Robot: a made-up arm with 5 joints.
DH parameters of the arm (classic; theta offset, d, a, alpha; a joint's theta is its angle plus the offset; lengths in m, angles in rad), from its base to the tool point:
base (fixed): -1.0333 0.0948 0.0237 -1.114
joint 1: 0 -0.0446 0.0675 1.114
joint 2: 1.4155 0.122 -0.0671 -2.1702
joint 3: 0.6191 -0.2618 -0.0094 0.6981
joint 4: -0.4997 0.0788 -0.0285 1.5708
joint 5: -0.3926 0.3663 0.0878 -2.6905
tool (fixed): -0.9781 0.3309 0 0
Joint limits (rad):
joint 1: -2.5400..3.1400
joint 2: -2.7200..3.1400
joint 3: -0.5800..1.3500
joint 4: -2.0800..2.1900
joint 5: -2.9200..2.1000
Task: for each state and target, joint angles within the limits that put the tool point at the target. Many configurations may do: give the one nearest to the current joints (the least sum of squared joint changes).
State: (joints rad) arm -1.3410 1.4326 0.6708 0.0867 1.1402
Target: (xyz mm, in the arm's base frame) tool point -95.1 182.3 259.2
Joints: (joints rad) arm -1.0516 1.4850 0.6415 -0.1242 1.2231
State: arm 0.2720 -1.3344 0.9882 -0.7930 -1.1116
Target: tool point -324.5 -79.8 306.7
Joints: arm -0.1709 -2.0164 1.2945 -0.3569 -0.8633
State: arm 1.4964 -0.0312 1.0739 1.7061 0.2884
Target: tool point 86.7 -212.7 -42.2
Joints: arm 1.0258 -0.0211 1.2130 1.6125 -0.2486
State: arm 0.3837 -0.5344 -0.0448 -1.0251 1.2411
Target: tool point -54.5 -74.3 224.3
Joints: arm 0.1368 -0.7421 -0.0963 -1.3783 1.6524
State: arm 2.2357 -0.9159 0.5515 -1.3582 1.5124
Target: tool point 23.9 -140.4 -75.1
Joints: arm 2.3094 -0.4109 -0.2824 -1.1426 2.1000
